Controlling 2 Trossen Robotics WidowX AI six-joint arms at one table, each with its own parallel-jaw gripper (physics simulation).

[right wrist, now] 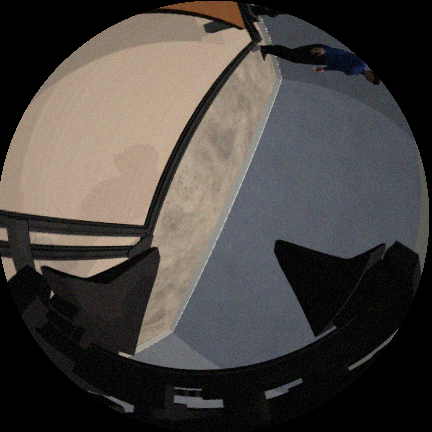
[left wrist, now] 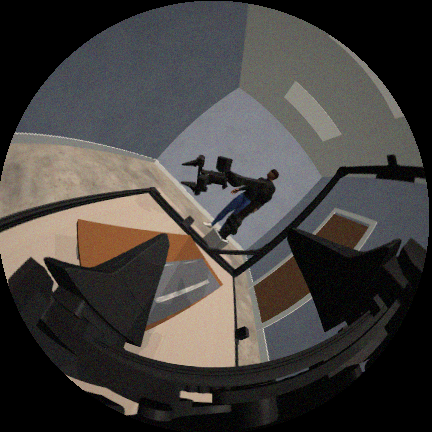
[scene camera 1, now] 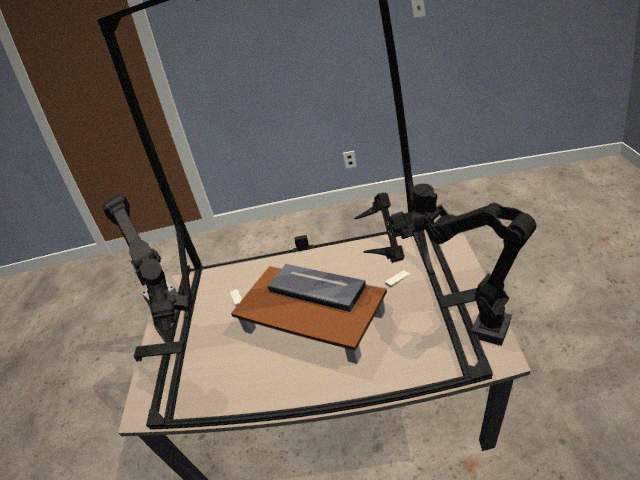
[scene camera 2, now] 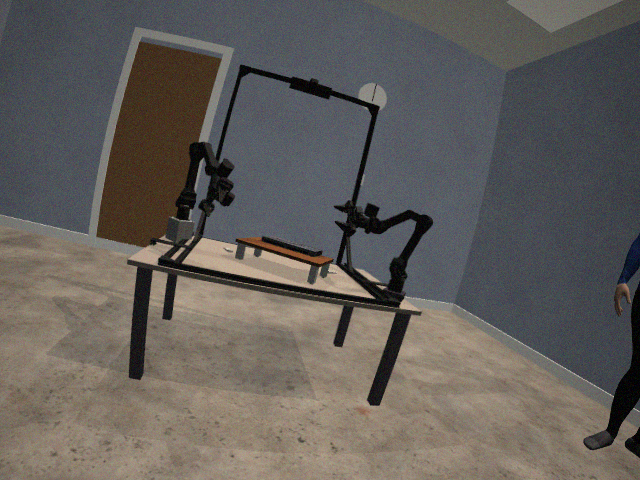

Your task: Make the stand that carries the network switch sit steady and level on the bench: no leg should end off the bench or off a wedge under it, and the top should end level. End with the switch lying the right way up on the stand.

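Places are measured from the left arm's base along level axes (x ahead, y left, z up), in metres.
Pixels of known places: left gripper, between the fingertips: (left wrist: 229, 237) (scene camera 1: 359, 235) (scene camera 2: 334, 213); right gripper, between the fingertips: (right wrist: 218, 250) (left wrist: 180, 173) (scene camera 1: 169, 345) (scene camera 2: 213, 209); left arm's base, origin of its link: (scene camera 1: 491, 322) (scene camera 2: 394, 290); right arm's base, origin of its link: (left wrist: 221, 235) (scene camera 2: 181, 219).
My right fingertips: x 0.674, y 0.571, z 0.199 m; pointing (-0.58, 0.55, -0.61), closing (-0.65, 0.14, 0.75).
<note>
For each thing: its top centre in the pictures, then the offset to it from my right fingertips. "spot": a spot on its surface instead. Level surfaces: height alone.
- dark grey switch, centre of its top: (left wrist: 182, 280) (scene camera 1: 314, 283) (scene camera 2: 292, 243) dx -0.146, dy -0.449, dz -0.104 m
- black frame, a spot on its surface: (scene camera 1: 320, 406) spot: dx -0.351, dy -0.132, dz -0.213 m
- table, height of its surface: dz -0.232 m
The stand has an orange-brown top (scene camera 1: 305, 320) (scene camera 2: 253, 241) (left wrist: 115, 237) (right wrist: 210, 11) on grey legs; I cannot tell whether it is level. The dark grey switch (scene camera 1: 317, 286) (scene camera 2: 292, 245) (left wrist: 182, 281) lies flat on its back part, a pale stripe upward. A white wedge (scene camera 1: 235, 296) (scene camera 2: 227, 250) lies by the stand's left edge, another white wedge (scene camera 1: 397, 279) (scene camera 2: 331, 272) beyond its right end. The far left leg is hidden in scene camera 1. My left gripper (scene camera 1: 360, 234) is open and empty above the back right. My right gripper (scene camera 1: 168, 335) (right wrist: 218, 250) is open and empty, left of the stand.
A black frame (scene camera 1: 320, 406) (scene camera 2: 268, 283) runs around the table (scene camera 1: 289, 377), with tall posts and a crossbar (scene camera 2: 273, 75) above. A small black box (scene camera 1: 300, 241) sits on the back rail. A person (left wrist: 245, 197) (right wrist: 345, 61) stands in the room beyond the table.
</note>
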